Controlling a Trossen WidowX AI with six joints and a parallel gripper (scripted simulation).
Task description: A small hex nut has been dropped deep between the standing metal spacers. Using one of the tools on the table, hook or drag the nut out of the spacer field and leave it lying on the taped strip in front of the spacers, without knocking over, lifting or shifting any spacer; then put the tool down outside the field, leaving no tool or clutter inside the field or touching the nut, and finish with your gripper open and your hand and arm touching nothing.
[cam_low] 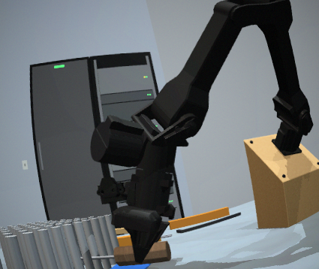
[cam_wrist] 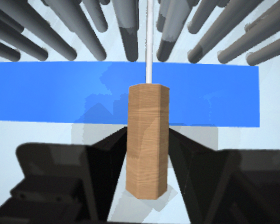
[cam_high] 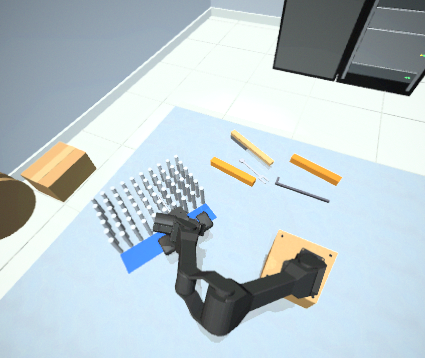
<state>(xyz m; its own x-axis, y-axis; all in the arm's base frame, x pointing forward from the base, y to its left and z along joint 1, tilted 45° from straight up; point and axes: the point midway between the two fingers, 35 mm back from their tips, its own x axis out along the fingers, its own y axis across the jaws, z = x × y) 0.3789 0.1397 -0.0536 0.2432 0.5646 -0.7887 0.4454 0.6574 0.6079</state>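
My gripper tip is 60 mm short of the blue taped strip, 20 mm to the right of it and 30 mm above it. Round my gripper tip: small wrench: 90 mm behind, 420 mm to the right, 20 mm below; hex nut: 190 mm ahead, 100 mm to the right, 20 mm below; hook tool: 90 mm ahead, 50 mm to the right.
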